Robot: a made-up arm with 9 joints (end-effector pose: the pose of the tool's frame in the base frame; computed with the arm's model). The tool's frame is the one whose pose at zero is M. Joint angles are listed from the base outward.
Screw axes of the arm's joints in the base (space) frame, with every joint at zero. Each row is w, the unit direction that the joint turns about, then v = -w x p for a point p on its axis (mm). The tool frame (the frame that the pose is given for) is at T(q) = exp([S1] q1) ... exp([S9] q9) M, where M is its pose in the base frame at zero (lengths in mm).
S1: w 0 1 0 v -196.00 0.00 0.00
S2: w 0 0 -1 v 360.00 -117.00 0.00
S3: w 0 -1 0 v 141.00 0.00 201.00
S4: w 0 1 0 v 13.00 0.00 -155.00
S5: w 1 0 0 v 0.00 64.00 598.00
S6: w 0 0 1 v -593.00 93.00 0.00
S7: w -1 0 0 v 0.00 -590.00 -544.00
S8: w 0 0 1 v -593.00 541.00 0.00
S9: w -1 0 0 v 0.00 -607.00 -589.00
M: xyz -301.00 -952.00 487.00 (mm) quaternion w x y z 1 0 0 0
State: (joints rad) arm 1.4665 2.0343 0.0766 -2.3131 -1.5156 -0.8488 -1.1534 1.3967 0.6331
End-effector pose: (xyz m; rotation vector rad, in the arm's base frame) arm -0.2257 -0.4816 -0.1632 1.8873 0.3772 -1.2855
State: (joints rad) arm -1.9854 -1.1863 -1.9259 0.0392 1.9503 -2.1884 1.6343 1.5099 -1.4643
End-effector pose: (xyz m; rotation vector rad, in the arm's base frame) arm 0.0297 -0.4796 0.9630 2.4549 1.3543 -1.0614
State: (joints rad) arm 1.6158 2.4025 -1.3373 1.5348 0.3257 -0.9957 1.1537 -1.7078 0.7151
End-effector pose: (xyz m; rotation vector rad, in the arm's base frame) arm -1.0911 -0.7606 0.4800 -0.3035 -2.0597 -1.0251
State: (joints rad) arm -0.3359 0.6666 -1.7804 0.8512 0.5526 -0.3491 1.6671 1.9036 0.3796
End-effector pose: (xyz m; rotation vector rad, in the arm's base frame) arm -0.1660 -0.5487 -0.1982 -2.1340 -1.1041 -1.9432
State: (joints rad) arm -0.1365 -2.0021 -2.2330 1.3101 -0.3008 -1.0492 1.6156 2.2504 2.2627
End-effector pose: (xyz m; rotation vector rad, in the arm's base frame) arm -0.5401 -1.0181 -0.0991 -0.8341 -2.3624 -0.3044
